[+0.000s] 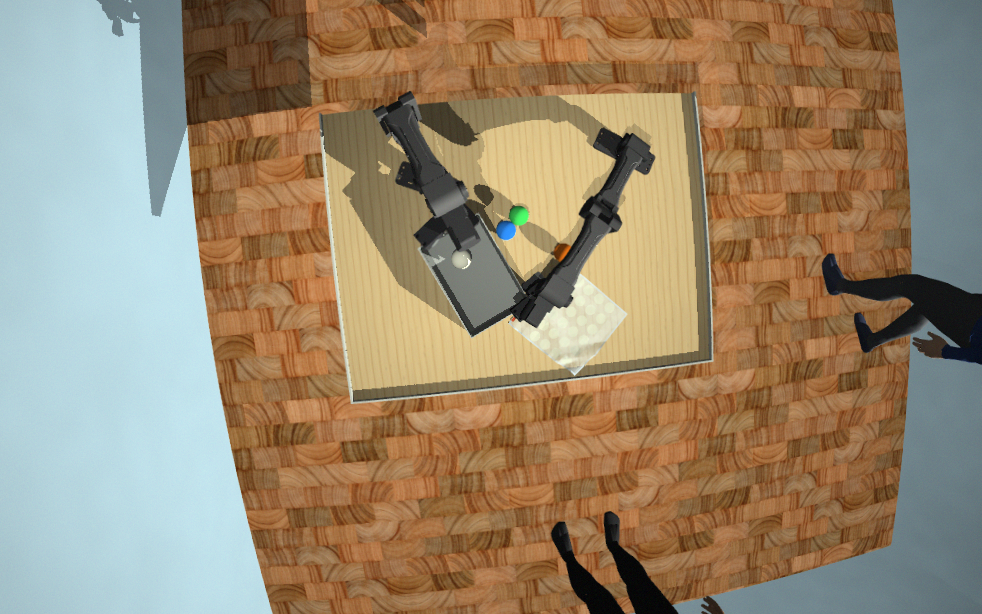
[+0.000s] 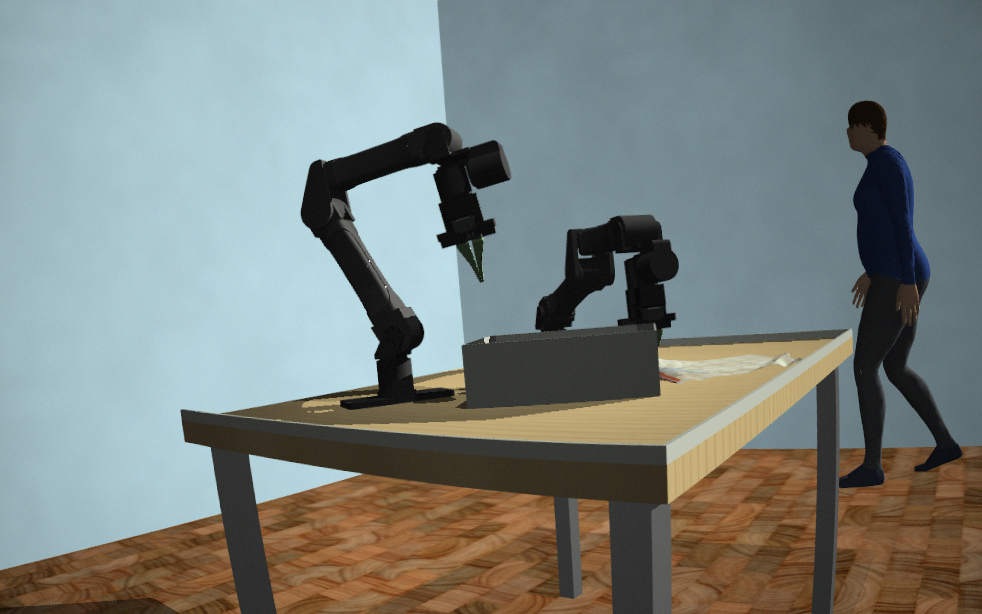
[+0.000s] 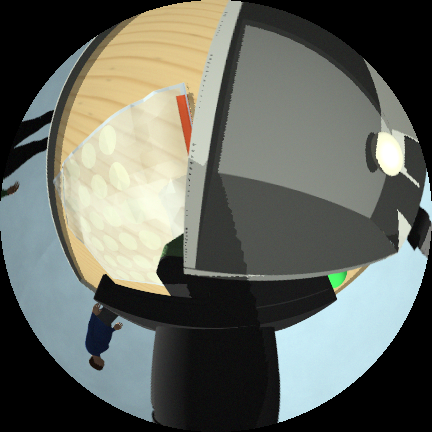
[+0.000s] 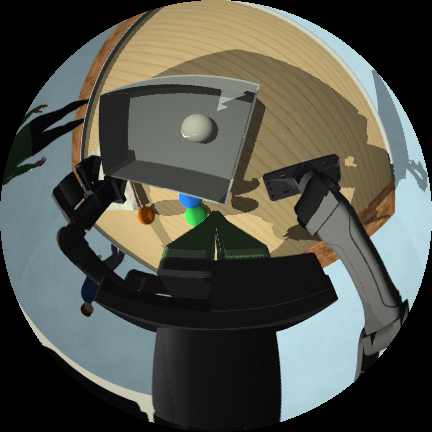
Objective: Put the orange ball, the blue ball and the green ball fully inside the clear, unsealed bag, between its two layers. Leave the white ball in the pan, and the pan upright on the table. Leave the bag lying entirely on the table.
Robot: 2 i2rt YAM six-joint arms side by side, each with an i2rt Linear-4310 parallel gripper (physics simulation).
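The clear bag (image 1: 590, 318) (image 2: 724, 366) (image 3: 115, 215) lies flat on the table, its red-striped edge beside the upright grey pan (image 1: 483, 291) (image 2: 561, 369) (image 3: 300, 110) (image 4: 155, 120). The white ball (image 1: 461, 259) (image 3: 389, 153) (image 4: 198, 128) is in the pan. The blue ball (image 1: 505, 230) (image 4: 190, 199) and green ball (image 1: 518, 215) (image 3: 337, 279) (image 4: 195, 216) lie together beside it. The orange ball (image 1: 561, 251) (image 4: 146, 215) lies near the bag. My left gripper (image 2: 659, 338) is shut low between pan and bag; its fingertips are mostly hidden. My right gripper (image 2: 481, 280) (image 4: 215, 216) is shut and empty, high above the pan.
The tabletop has a raised grey border (image 1: 709, 304) (image 2: 760, 398). The pan's wall stands against my left gripper. The left forearm passes over the table close to the orange ball. A person (image 2: 887, 217) stands beyond the table.
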